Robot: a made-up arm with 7 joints. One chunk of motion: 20 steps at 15 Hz.
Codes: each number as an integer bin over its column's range. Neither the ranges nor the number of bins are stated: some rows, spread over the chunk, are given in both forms.
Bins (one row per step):
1: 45 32 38 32 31 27 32
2: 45 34 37 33 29 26 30
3: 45 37 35 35 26 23 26
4: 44 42 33 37 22 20 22
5: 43 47 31 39 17 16 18
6: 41 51 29 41 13 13 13
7: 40 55 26 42 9 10 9
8: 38 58 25 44 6 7 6
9: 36 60 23 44 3 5 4
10: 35 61 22 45 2 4 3
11: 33 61 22 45 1 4 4
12: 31 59 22 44 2 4 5
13: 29 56 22 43 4 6 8
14: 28 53 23 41 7 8 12
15: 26 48 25 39 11 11 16
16: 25 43 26 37 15 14 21
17: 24 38 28 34 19 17 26
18: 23 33 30 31 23 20 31
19: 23 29 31 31 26 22 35
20: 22 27 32 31 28 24 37
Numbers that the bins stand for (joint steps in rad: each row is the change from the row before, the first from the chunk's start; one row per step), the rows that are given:
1: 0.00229 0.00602 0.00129 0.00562 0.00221 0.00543 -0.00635
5: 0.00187 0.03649 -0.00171 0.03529 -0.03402 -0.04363 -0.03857
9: 0.00043 0.06290 -0.00514 0.05648 -0.07024 -0.09270 -0.07079
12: -0.00060 0.06087 -0.00557 0.05648 -0.07283 -0.09716 -0.06849
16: -0.00184 0.02837 -0.00386 0.02681 -0.03919 -0.05256 -0.03167
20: -0.00246 -0.00414 -0.00129 0.00138 -0.00556 -0.00795 0.00516
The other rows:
2: 0.00229 0.01008 0.00086 0.00986 -0.00297 0.00097 -0.01095
3: 0.00229 0.01617 0.00000 0.01833 -0.01073 -0.01241 -0.02016
4: 0.00208 0.02633 -0.00086 0.02681 -0.02108 -0.02579 -0.02937
6: 0.00146 0.04462 -0.00257 0.04376 -0.04437 -0.05702 -0.05008
7: 0.00125 0.05275 -0.00386 0.04800 -0.05471 -0.07040 -0.05929
8: 0.00084 0.05884 -0.00429 0.05648 -0.06248 -0.08378 -0.06619
10: 0.00022 0.06494 -0.00557 0.06071 -0.07283 -0.09716 -0.07310
11: -0.00019 0.06494 -0.00557 0.06071 -0.07541 -0.09716 -0.07079
13: -0.00102 0.05478 -0.00557 0.05224 -0.06765 -0.08824 -0.06159
14: -0.00122 0.04868 -0.00514 0.04376 -0.05989 -0.07932 -0.05238
15: -0.00163 0.03852 -0.00429 0.03529 -0.04954 -0.06594 -0.04317
17: -0.00205 0.01821 -0.00300 0.01410 -0.02884 -0.03917 -0.02016
18: -0.00225 0.00805 -0.00214 0.00138 -0.01849 -0.02579 -0.00865
19: -0.00225 -0.00008 -0.00171 0.00138 -0.01073 -0.01687 0.00056

